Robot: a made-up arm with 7 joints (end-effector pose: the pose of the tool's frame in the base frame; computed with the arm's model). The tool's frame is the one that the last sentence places.
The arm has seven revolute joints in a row. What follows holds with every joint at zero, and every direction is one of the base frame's.
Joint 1 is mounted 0.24 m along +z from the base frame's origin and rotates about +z.
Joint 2 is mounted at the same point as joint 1 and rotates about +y.
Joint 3 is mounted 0.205 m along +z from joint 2 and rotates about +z.
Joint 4 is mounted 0.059 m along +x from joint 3 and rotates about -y.
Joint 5 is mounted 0.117 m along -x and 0.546 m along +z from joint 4 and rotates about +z.
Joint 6 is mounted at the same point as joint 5 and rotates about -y.
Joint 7 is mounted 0.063 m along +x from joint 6 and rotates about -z.
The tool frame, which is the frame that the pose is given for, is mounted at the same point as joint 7; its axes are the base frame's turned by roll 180, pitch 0 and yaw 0 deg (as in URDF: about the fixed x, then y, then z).
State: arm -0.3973 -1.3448 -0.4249 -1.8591 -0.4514 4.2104 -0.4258
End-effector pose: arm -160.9 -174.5 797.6 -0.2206 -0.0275 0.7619 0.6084
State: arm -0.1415 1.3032 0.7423 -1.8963 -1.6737 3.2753 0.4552
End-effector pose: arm 301.1 415.6 -112.1 -0.7234 -0.5560 -0.2247 0.3420
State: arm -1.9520 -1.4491 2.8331 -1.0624 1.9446 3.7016 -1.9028
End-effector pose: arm 391.7 475.3 -113.8 0.7872 0.4308 0.3940 0.1985
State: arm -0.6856 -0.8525 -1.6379 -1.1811 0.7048 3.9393 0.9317
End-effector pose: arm -634.5 -78.1 546.9 -0.6532 -0.0732 0.7015 0.2754
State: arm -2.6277 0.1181 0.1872 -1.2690 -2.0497 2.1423 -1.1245
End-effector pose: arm -485.3 -436.4 647.5 0.4878 -0.1730 -0.8556 0.0137
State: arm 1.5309 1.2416 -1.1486 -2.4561 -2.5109 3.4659 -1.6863
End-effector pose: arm 388.1 -96.3 -14.3 0.6724 -0.5930 0.3853 0.2186
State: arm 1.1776 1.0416 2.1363 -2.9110 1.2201 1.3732 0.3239
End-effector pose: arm -387.4 -272.1 208.6 -0.0641 0.4666 -0.6104 0.6368
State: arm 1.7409 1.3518 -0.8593 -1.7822 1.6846 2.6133 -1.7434
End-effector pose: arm 472.1 355.5 -90.8 0.6683 0.7246 0.1546 0.0667
